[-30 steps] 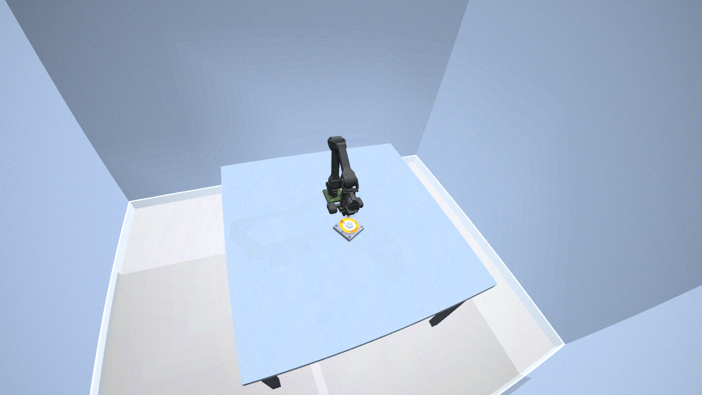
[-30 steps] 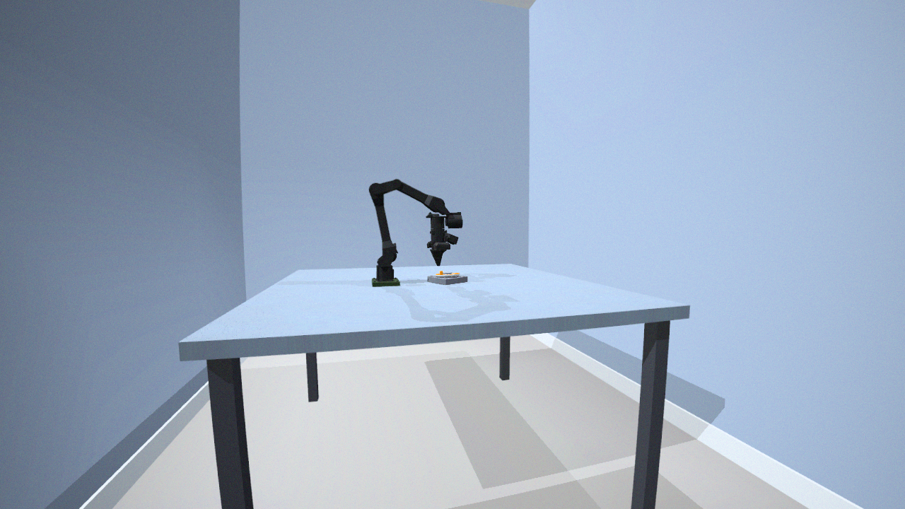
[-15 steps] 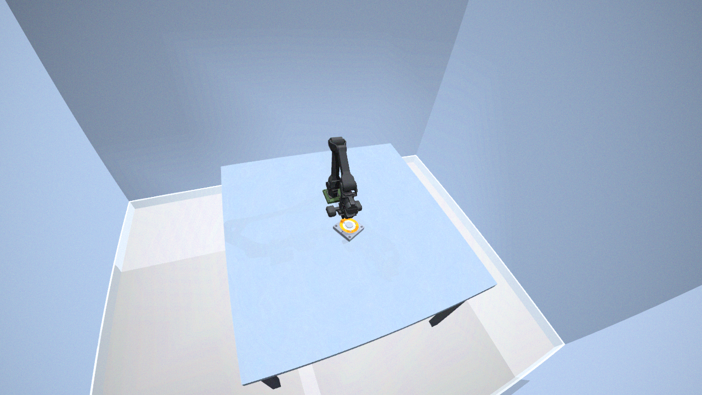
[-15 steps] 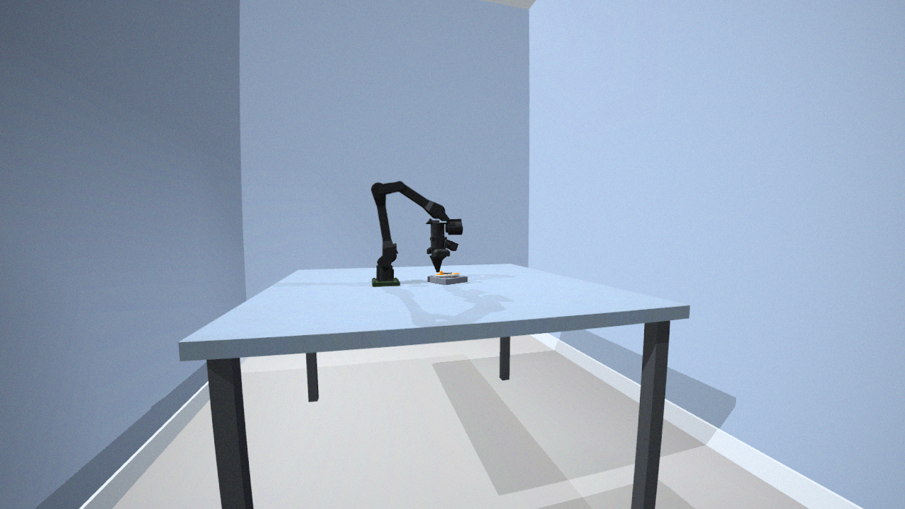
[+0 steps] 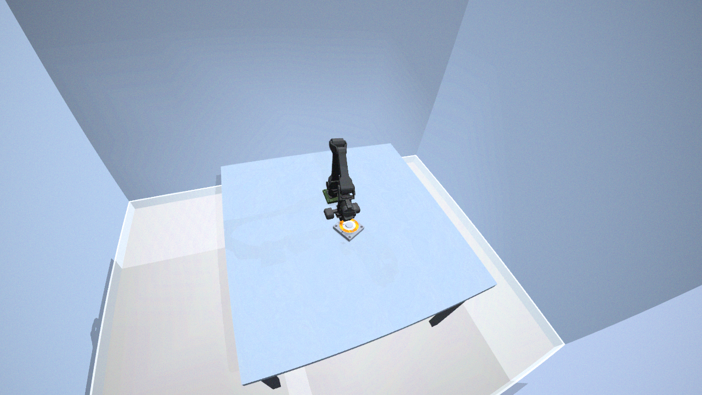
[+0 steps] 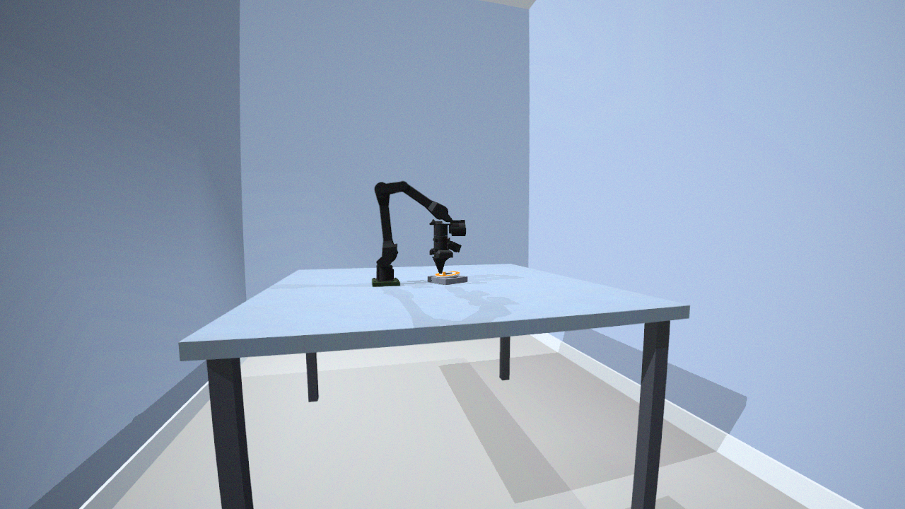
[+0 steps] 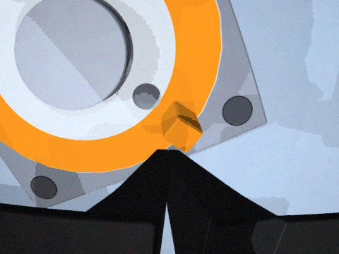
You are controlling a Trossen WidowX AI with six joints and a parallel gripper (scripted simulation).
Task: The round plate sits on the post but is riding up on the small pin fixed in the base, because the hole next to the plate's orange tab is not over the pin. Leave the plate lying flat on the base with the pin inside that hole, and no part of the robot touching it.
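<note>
Right now the round plate is 30 mm ahead of my gripper tip and 10 mm to the left of it. The rest, counted from my gripper tip: grey square base 40 mm ahead, 30 mm to the left, 20 mm below.
</note>
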